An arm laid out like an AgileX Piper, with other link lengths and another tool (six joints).
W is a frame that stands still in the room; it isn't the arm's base.
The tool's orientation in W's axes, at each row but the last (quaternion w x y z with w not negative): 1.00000 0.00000 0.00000 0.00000; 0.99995 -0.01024 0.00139 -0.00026; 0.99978 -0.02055 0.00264 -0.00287; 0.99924 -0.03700 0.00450 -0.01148; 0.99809 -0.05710 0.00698 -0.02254; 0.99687 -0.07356 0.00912 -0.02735; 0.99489 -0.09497 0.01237 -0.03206; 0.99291 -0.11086 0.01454 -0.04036; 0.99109 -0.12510 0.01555 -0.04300; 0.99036 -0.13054 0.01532 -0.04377; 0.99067 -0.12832 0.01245 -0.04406
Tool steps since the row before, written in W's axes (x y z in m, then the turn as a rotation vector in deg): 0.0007 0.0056 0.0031 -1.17 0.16 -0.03; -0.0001 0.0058 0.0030 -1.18 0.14 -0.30; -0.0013 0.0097 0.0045 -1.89 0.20 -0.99; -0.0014 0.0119 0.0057 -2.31 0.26 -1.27; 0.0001 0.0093 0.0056 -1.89 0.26 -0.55; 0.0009 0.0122 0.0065 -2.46 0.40 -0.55; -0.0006 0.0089 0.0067 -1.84 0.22 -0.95; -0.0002 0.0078 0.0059 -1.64 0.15 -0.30; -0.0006 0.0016 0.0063 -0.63 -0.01 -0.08; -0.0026 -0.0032 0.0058 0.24 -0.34 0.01; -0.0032 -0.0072 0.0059 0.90 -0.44 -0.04
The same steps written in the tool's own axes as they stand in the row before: 0.0007 0.0056 0.0031 -1.17 0.16 -0.03; -0.0001 0.0057 0.0031 -1.18 0.15 -0.30; -0.0014 0.0095 0.0049 -1.89 0.23 -0.99; -0.0017 0.0114 0.0065 -2.31 0.30 -1.27; -0.0004 0.0086 0.0066 -1.89 0.24 -0.55; 0.0001 0.0111 0.0082 -2.47 0.35 -0.54; -0.0013 0.0074 0.0082 -1.83 0.28 -0.95; -0.0010 0.0063 0.0075 -1.64 0.09 -0.32; -0.0009 -0.0001 0.0065 -0.62 -0.04 -0.11; -0.0024 -0.0048 0.0047 0.27 -0.31 -0.07; -0.0026 -0.0087 0.0038 0.94 -0.34 -0.12
